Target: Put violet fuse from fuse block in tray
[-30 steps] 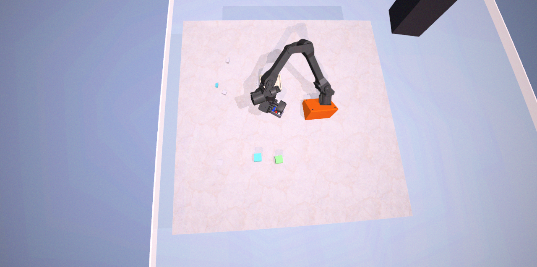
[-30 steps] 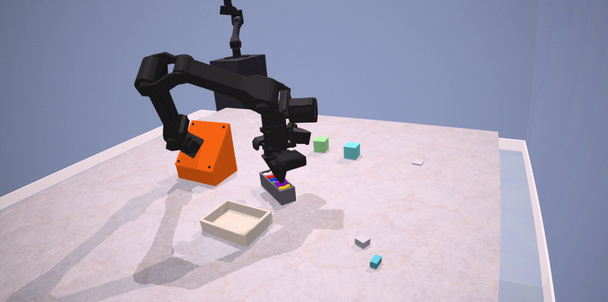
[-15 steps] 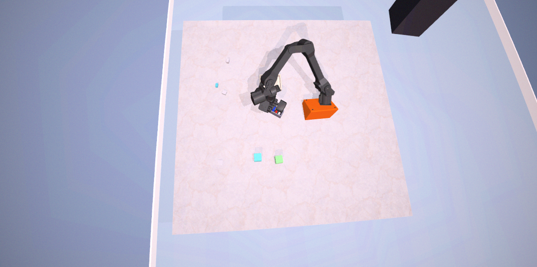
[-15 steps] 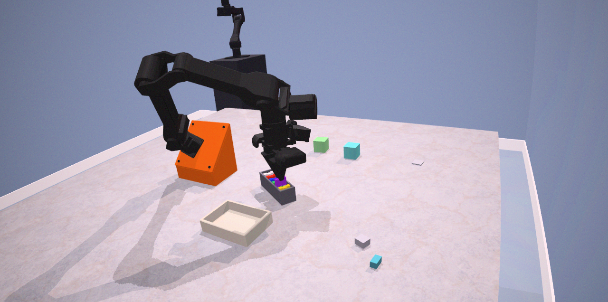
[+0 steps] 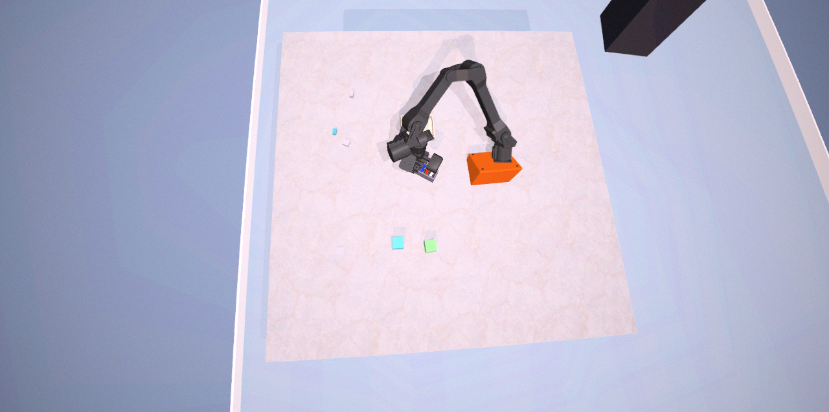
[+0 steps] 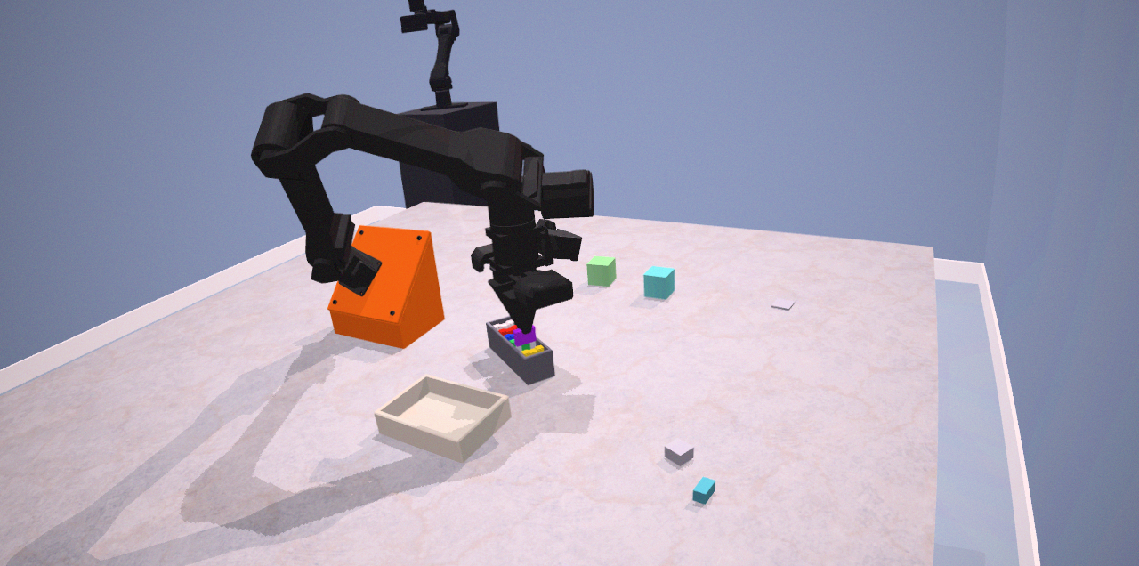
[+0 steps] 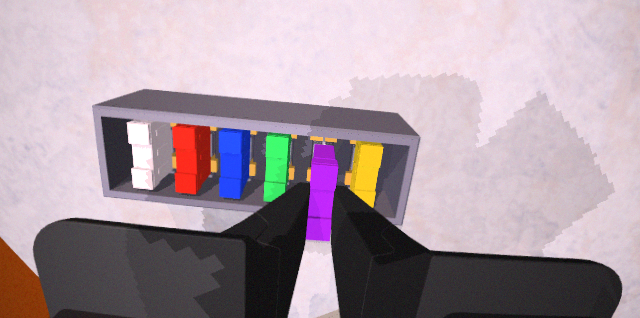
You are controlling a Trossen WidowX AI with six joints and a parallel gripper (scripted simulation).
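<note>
Now: gripper tip 160 mm to the left of the beige tray and 60 mm above it. From my gripper tip the other things lie so: violet fuse (10 mm below); green cube (300 mm to the left, 80 mm behind, 40 mm below); cyan cube (300 mm to the left, 40 mm below, 40 mm ahead).
</note>
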